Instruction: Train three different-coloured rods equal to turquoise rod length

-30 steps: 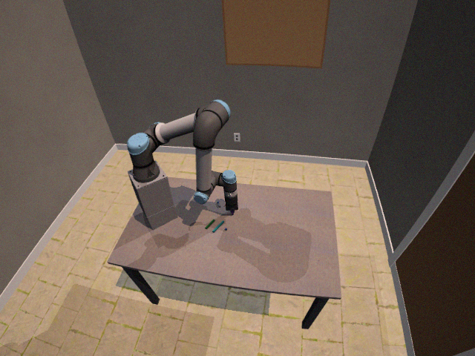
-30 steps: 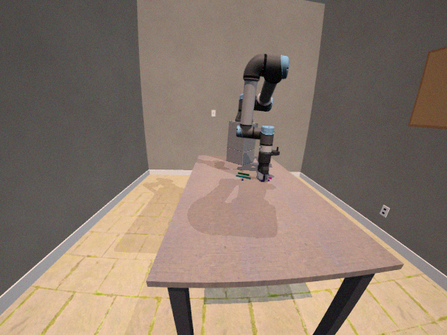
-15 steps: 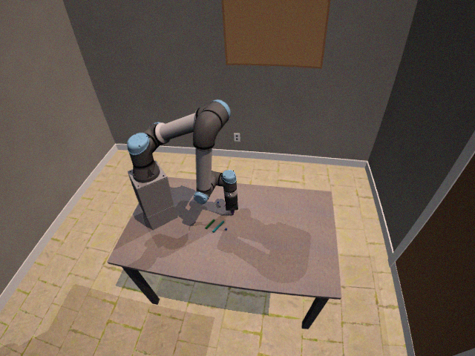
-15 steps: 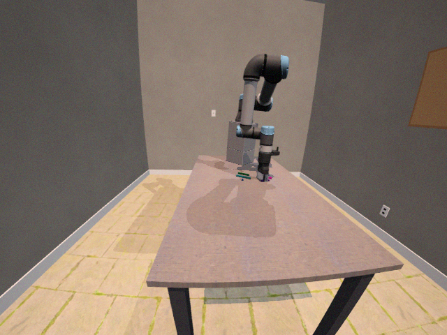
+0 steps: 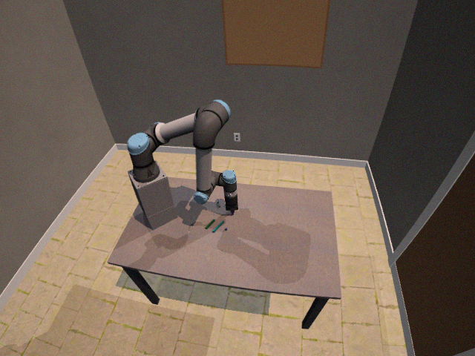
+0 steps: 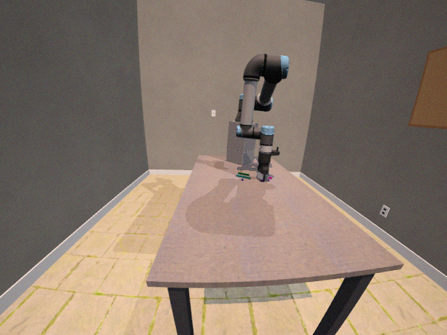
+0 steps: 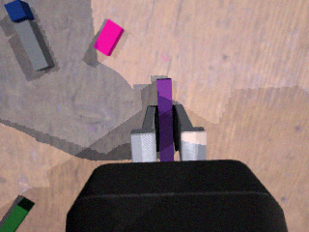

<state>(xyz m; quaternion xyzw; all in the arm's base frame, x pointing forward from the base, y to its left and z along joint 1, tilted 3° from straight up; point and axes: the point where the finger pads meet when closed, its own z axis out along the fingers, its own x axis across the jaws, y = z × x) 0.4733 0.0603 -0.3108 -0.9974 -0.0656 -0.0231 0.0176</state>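
Now: the grey rod 90 mm behind my hand, 40 mm to the left of it and 10 mm below it. From my hand the other things lie so: magenta rod: 50 mm to the left, 40 mm behind, 10 mm below; purple rod: 10 mm below; turquoise rod: 130 mm to the right, 70 mm behind, 10 mm below.
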